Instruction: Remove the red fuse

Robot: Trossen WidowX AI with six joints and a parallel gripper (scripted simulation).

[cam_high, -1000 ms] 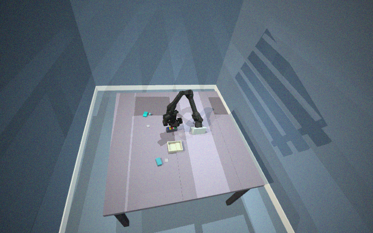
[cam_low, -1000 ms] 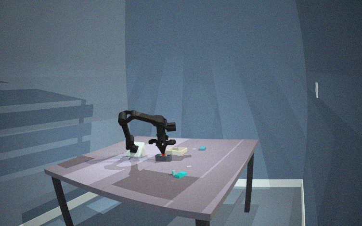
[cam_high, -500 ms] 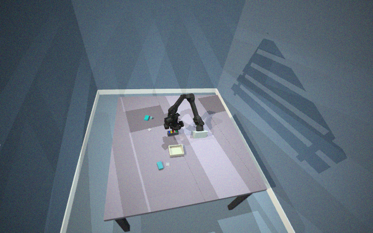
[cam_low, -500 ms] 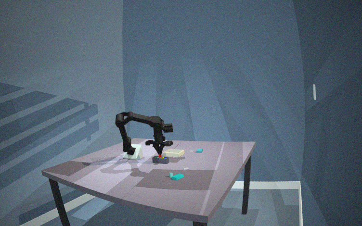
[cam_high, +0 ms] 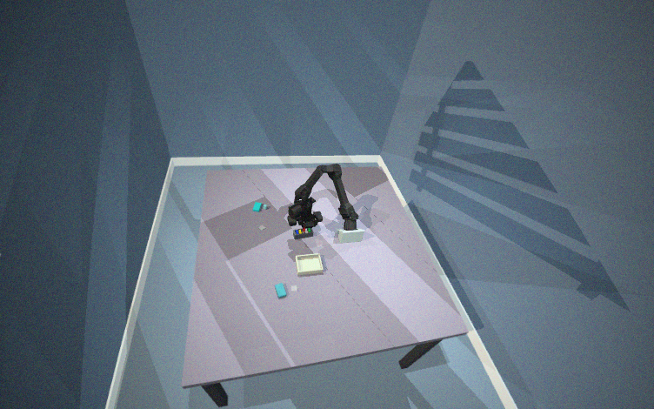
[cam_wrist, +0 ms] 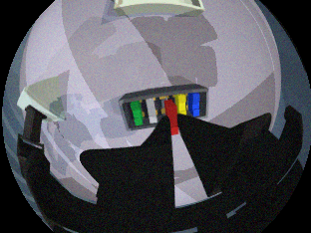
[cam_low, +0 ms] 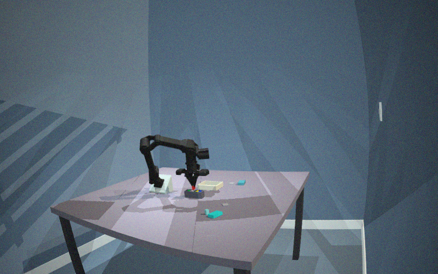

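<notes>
Right now my gripper tip is 20 cm to the right of the tray and 6 cm above it. From my gripper tip the other things lie so: red fuse 1 cm below.
</notes>
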